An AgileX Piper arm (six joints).
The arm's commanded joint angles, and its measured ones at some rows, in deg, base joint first. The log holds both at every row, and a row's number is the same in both.
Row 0, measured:
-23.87, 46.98, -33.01, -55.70, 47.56, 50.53
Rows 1 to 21, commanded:
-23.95, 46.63, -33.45, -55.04, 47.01, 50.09
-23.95, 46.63, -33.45, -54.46, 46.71, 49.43
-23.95, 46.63, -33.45, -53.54, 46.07, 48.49
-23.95, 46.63, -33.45, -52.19, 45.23, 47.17
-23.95, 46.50, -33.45, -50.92, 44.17, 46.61
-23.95, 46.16, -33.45, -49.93, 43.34, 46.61
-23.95, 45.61, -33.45, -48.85, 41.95, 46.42
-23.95, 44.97, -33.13, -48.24, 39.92, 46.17
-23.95, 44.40, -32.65, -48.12, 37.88, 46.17
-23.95, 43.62, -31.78, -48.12, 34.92, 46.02
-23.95, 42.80, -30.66, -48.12, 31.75, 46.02
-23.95, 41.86, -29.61, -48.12, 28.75, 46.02
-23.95, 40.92, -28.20, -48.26, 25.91, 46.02
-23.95, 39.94, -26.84, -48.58, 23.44, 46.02
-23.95, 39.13, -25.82, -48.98, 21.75, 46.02
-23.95, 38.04, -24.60, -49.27, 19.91, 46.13
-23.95, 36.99, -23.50, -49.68, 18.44, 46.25
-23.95, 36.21, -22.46, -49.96, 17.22, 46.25
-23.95, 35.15, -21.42, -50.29, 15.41, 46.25
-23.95, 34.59, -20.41, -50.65, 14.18, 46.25
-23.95, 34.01, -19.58, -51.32, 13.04, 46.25
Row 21, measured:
-23.87, 36.52, -22.71, -48.97, 19.14, 46.51
